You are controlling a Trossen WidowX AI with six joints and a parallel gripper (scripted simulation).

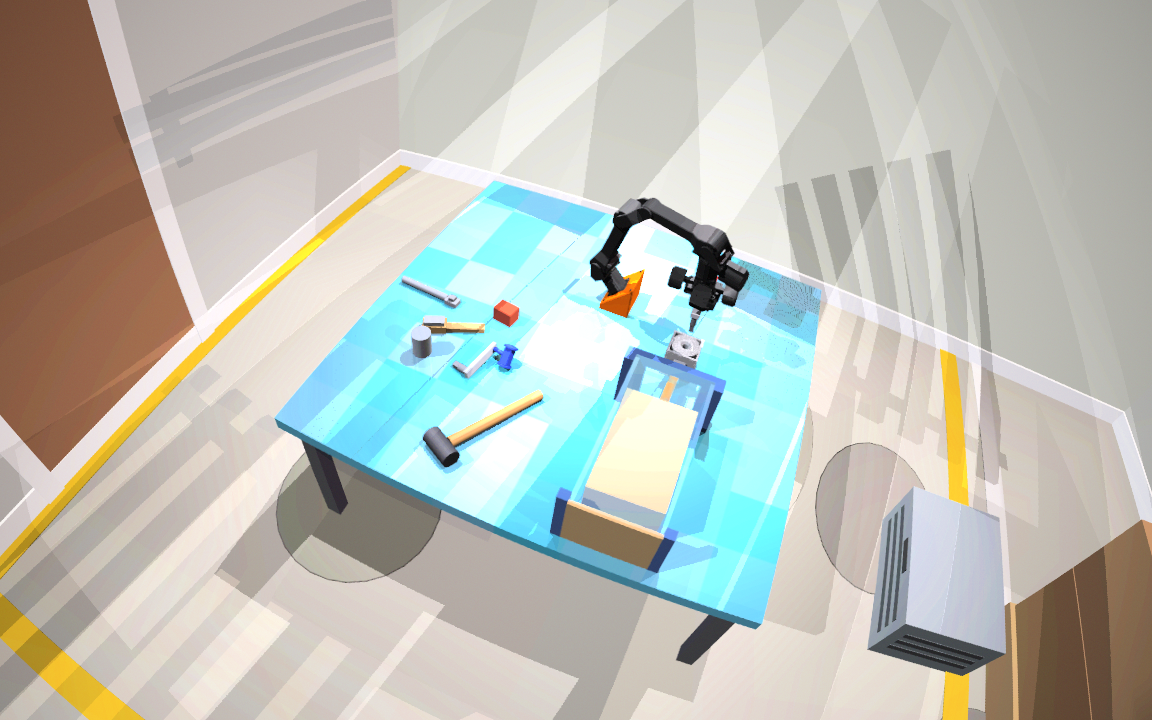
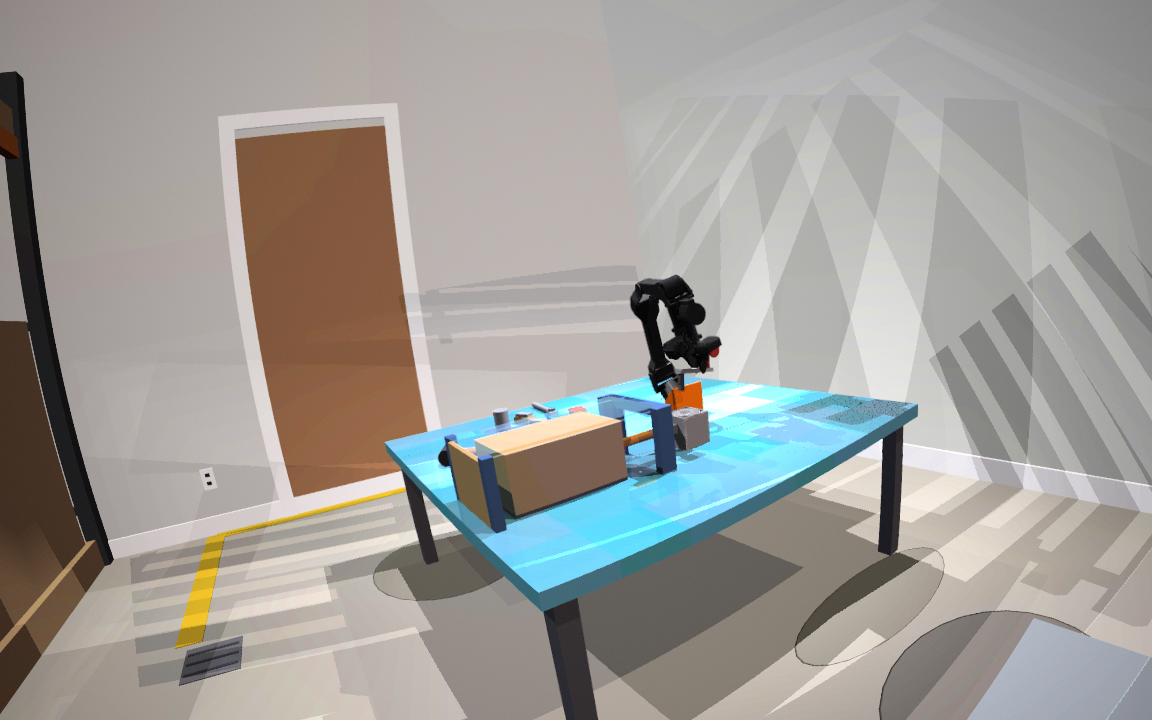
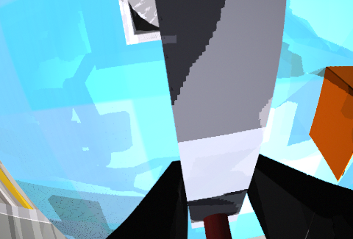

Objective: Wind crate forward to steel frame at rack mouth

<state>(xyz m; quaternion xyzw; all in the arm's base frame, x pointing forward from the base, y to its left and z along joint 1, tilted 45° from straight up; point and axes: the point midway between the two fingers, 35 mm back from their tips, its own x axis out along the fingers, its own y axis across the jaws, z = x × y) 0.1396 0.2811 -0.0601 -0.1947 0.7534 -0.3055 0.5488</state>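
Right now my gripper tip is 30 mm past the red knob and 40 mm below it. Also, from my gripper tip: clear-panelled cubby (480 mm ahead, 20 mm to the right, 70 mm below); then grey winch (60 mm ahead, 10 mm to the right, 150 mm below); then winch handle (10 mm ahead, 20 mm above).
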